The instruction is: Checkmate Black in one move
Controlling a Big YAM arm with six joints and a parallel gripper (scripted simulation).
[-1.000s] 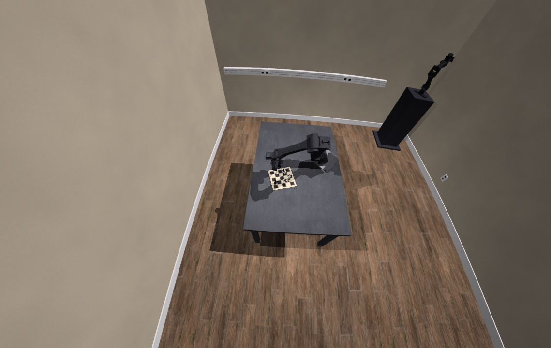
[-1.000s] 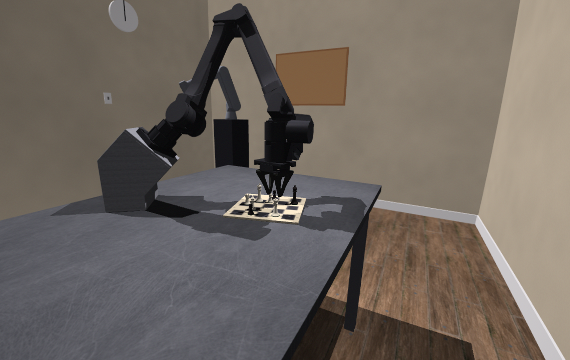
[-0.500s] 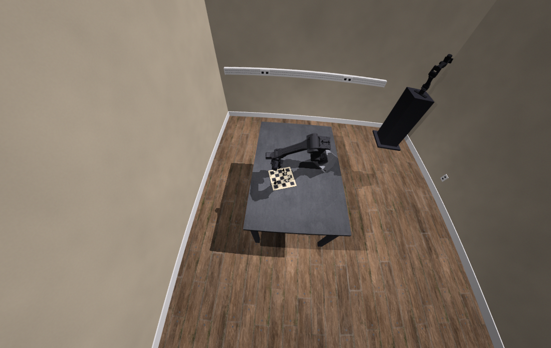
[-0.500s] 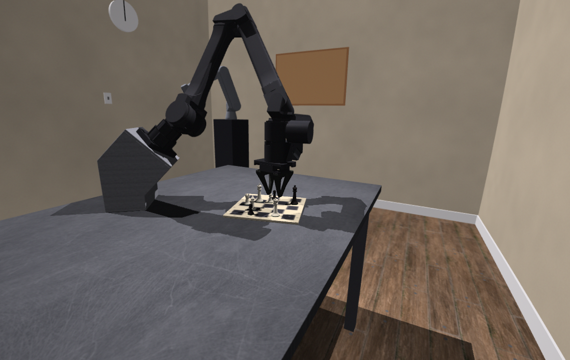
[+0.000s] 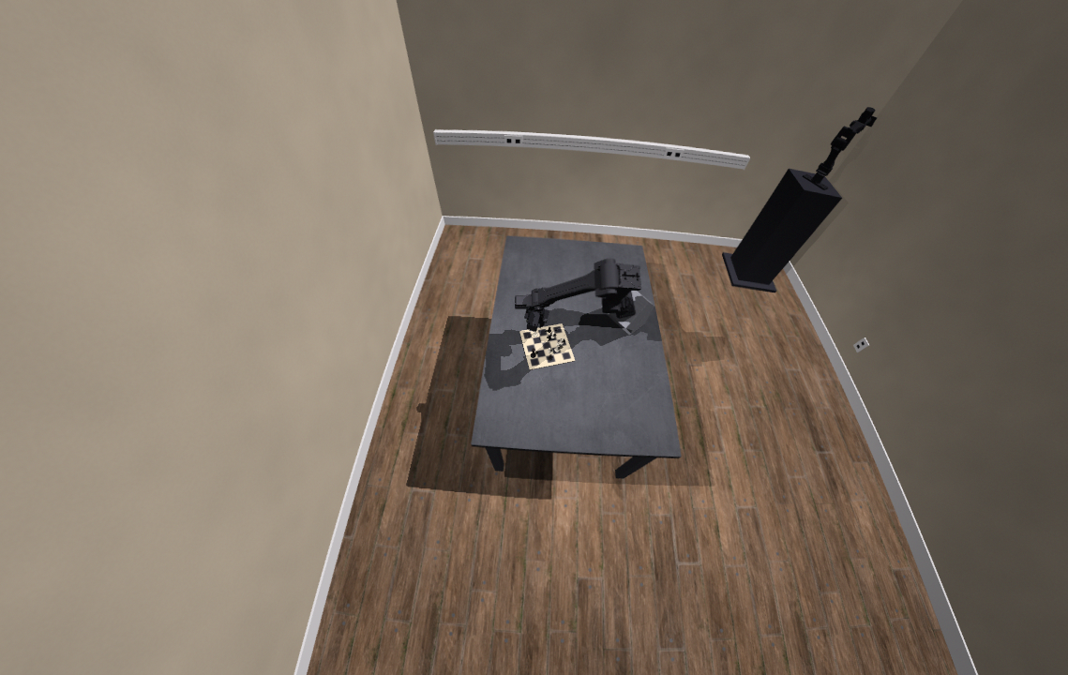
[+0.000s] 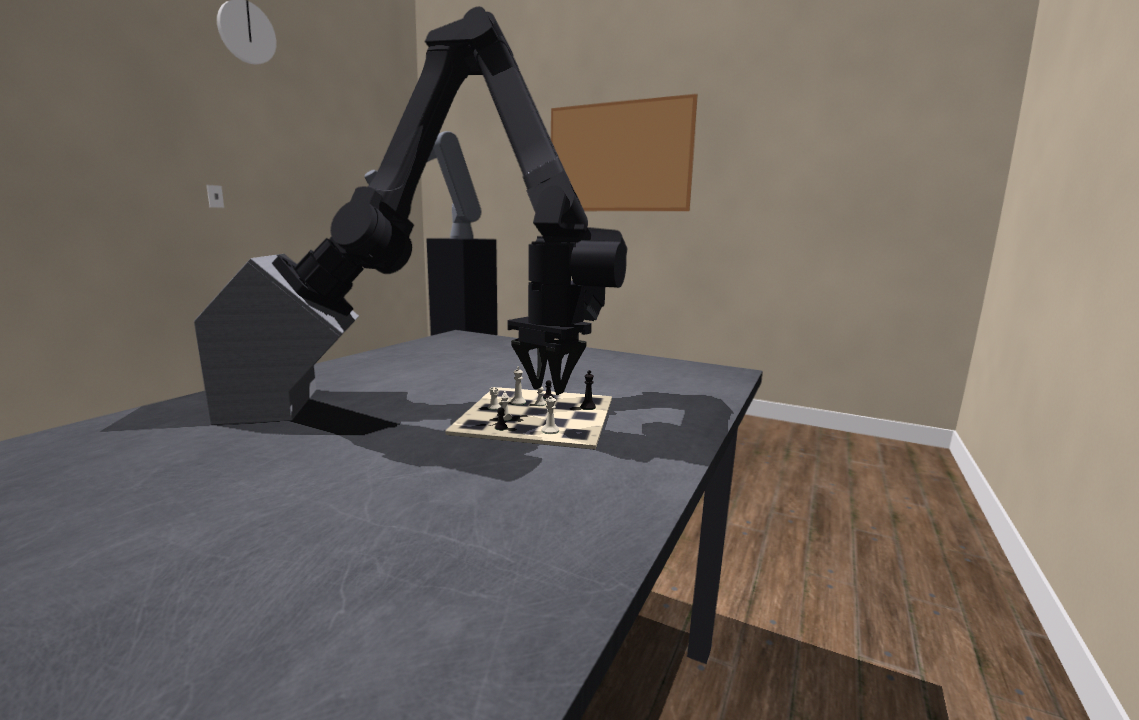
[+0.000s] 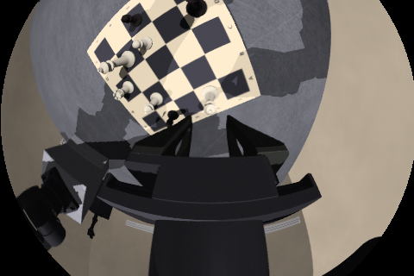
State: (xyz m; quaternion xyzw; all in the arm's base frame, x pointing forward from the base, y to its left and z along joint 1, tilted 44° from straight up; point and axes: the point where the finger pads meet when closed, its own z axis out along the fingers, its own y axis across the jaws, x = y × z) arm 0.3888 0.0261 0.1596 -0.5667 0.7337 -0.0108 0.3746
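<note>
The chessboard is 7 cm below my hand, 6 cm to the left of it and 6 cm behind it. Round my hand: tall white piece 11 cm behind, 8 cm to the left, 4 cm below; then black king 12 cm to the left, 4 cm below.
</note>
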